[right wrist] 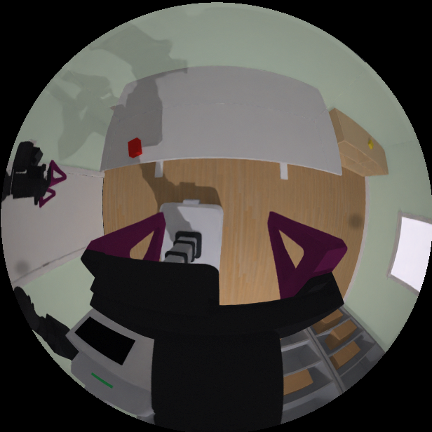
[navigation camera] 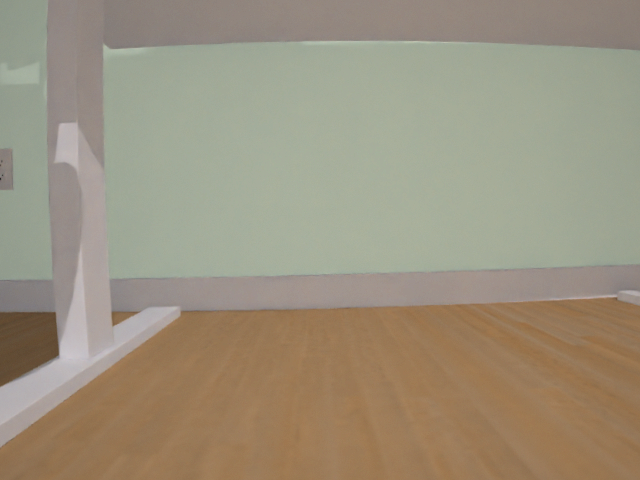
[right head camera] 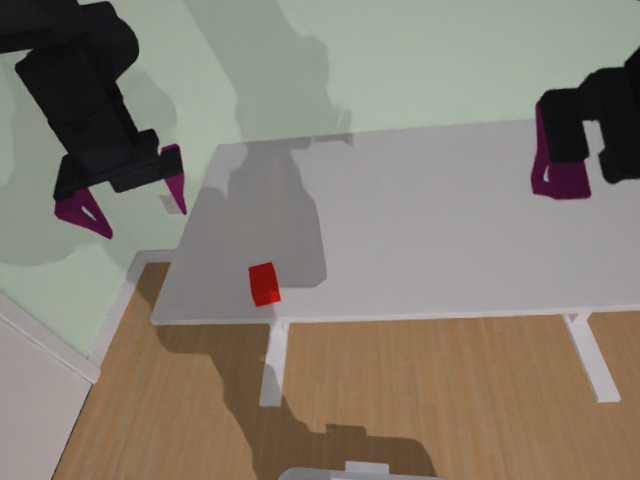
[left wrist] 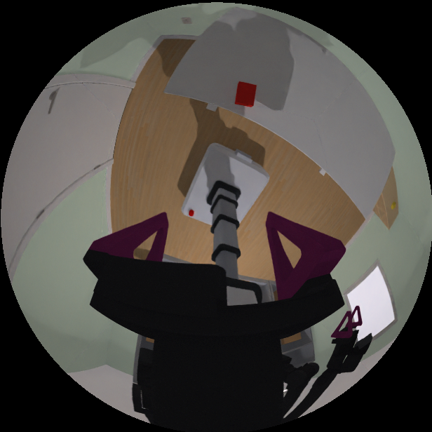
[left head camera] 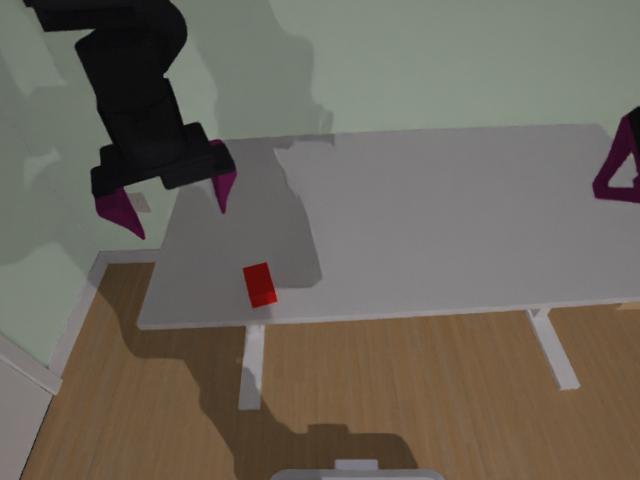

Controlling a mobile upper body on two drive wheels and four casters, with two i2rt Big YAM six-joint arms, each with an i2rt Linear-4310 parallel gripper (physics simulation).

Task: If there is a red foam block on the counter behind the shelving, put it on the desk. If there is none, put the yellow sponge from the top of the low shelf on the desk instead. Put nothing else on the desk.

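Places are measured from the left arm's base along level axes (x ahead, y left, z up), in centimetres.
Pixels of known places: left gripper, fingertip midpoint: [right head camera: 148, 223] [left head camera: 183, 222]; right gripper, fingertip midpoint: [right head camera: 595, 182].
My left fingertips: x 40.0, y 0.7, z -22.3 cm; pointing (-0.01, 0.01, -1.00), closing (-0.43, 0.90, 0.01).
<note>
Behind a point stands the place of what it marks.
The red foam block [left head camera: 259, 285] @(x 60.9, y 0.9, z -64.5 cm) [right head camera: 264, 284] @(x 60.9, y 0.4, z -64.5 cm) [left wrist: 245, 94] [right wrist: 135, 147] lies on the desk [left head camera: 413, 222] @(x 85.2, y -39.3, z -69.0 cm) [right head camera: 423, 222] @(x 84.9, y -38.7, z -68.9 cm) [left wrist: 340, 105] [right wrist: 235, 125], near its front edge and left end in the head views. My left gripper [left head camera: 183, 225] @(x 40.0, y 0.7, z -22.3 cm) [right head camera: 148, 225] @(x 40.0, y 0.7, z -22.3 cm) [left wrist: 216, 217] [right wrist: 59, 185] is open and empty, raised up and to the left of the block, apart from it. My right gripper [right wrist: 216, 217] [left wrist: 353, 307] is open and empty, raised at the right in the head views. The yellow sponge [right wrist: 370, 144] [left wrist: 393, 205] is on top of the low wooden shelf [right wrist: 345, 127].
The robot's white base [left wrist: 255, 181] [right wrist: 212, 215] stands on the wood floor before the desk. White desk legs [left head camera: 251, 372] [right head camera: 273, 369] [navigation camera: 82, 206] @(x 88.6, y 15.4, z -114.7 cm) reach the floor. Grey shelving with brown boxes [right wrist: 297, 381] shows low in the right wrist view. A green wall [navigation camera: 336, 155] @(x 135.0, y -24.5, z -100.7 cm) stands behind the desk.
</note>
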